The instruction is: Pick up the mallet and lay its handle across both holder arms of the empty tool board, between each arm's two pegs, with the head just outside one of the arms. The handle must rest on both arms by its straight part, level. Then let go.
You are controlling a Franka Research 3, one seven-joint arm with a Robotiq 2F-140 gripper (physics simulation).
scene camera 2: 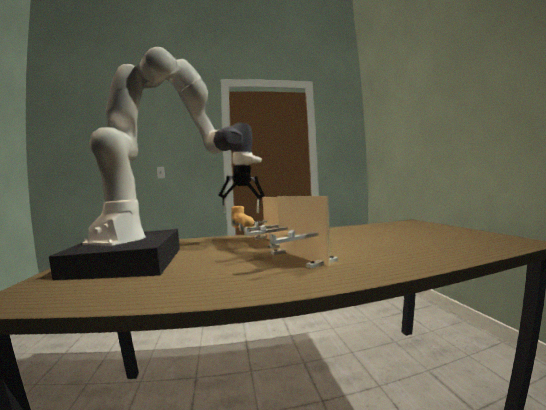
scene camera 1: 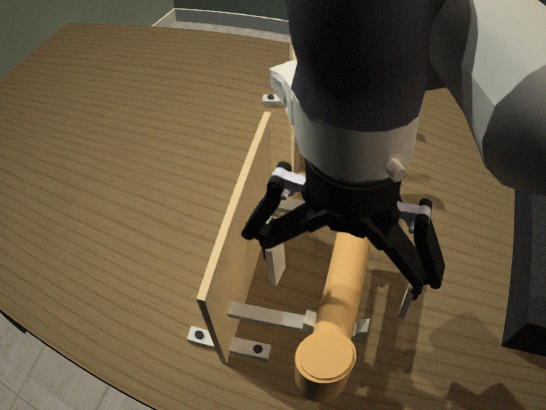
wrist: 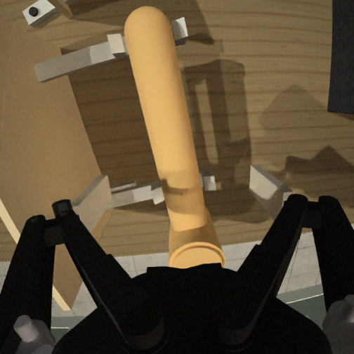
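Observation:
The orange mallet (scene camera 1: 346, 280) (scene camera 2: 243, 218) (wrist: 162, 115) lies with its handle across the two grey arms (scene camera 1: 267, 316) (wrist: 82, 60) of one wooden tool board (scene camera 1: 240, 235) (scene camera 2: 270, 210) (wrist: 40, 125), between their pegs. Its head is just outside one arm. My gripper (scene camera 1: 342, 282) (scene camera 2: 240, 204) (wrist: 179, 182) is open and empty above the mallet, with one finger on each side of the handle, near the head-side arm in the wrist view. The other tool board (scene camera 1: 293, 150) (scene camera 2: 306, 220) shows empty arms (scene camera 2: 295, 238) in scene camera 2; in scene camera 1 my arm mostly hides it.
The boards stand upright on bolted grey feet (scene camera 1: 251, 348) (scene camera 2: 315, 264) on the wooden table (scene camera 1: 125, 150) (scene camera 2: 200, 295). The mallet's board stands close beside one finger. The black robot base block (scene camera 1: 530, 280) (scene camera 2: 115, 257) (wrist: 344, 55) is on the other side.

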